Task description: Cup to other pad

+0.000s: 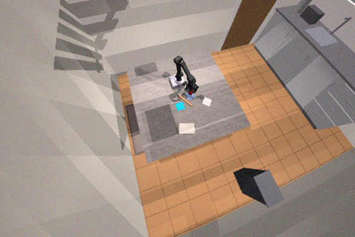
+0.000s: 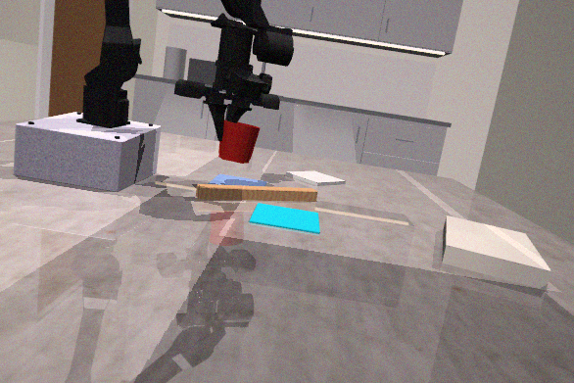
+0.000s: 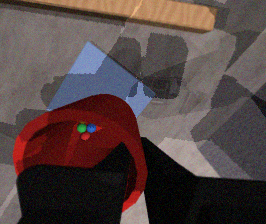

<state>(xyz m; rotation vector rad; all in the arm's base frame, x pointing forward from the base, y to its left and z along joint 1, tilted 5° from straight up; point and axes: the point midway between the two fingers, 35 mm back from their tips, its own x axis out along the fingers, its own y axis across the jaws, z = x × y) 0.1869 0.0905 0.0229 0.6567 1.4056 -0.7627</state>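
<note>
Now: the cyan pad 16 cm ahead of my gripper tip, 14 cm to the right of it and 9 cm below it. The rest, counted from my gripper tip: red cup (2 cm ahead, 2 cm to the left); wooden bar (10 cm ahead, 6 cm to the right, 8 cm below); light blue pad (4 cm ahead, 2 cm to the left, 9 cm below).
</note>
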